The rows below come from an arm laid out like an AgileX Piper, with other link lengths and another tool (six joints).
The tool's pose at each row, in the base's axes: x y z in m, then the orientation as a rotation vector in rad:
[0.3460 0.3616 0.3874 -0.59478 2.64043 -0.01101]
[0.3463 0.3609 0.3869 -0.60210 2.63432 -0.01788]
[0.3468 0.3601 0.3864 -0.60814 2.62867 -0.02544]
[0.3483 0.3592 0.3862 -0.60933 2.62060 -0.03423]
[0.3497 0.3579 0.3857 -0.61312 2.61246 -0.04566]
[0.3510 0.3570 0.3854 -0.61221 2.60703 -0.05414]
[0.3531 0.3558 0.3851 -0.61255 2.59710 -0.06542]
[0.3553 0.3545 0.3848 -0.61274 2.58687 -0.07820]
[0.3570 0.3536 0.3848 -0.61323 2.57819 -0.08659]
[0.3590 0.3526 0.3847 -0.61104 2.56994 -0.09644]
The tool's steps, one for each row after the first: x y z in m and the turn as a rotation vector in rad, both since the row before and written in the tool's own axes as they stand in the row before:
[0.0002 -0.0007 0.0005 0.00440 -0.00345 -0.00704]
[0.0001 -0.0009 0.0006 0.00504 -0.00309 -0.00621]
[-0.0007 -0.0014 0.0007 0.00734 -0.00603 -0.00345]
[-0.0004 -0.0017 0.0010 0.00864 -0.00515 -0.00570]
[-0.0005 -0.0013 0.0008 0.00708 -0.00385 -0.00157]
[-0.0010 -0.0019 0.0011 0.00965 -0.00740 -0.00357]
[-0.0010 -0.0020 0.0012 0.01079 -0.00738 -0.00379]
[-0.0009 -0.0015 0.0007 0.00743 -0.00663 -0.00303]
[-0.0011 -0.0017 0.0010 0.00895 -0.00634 -0.00137]

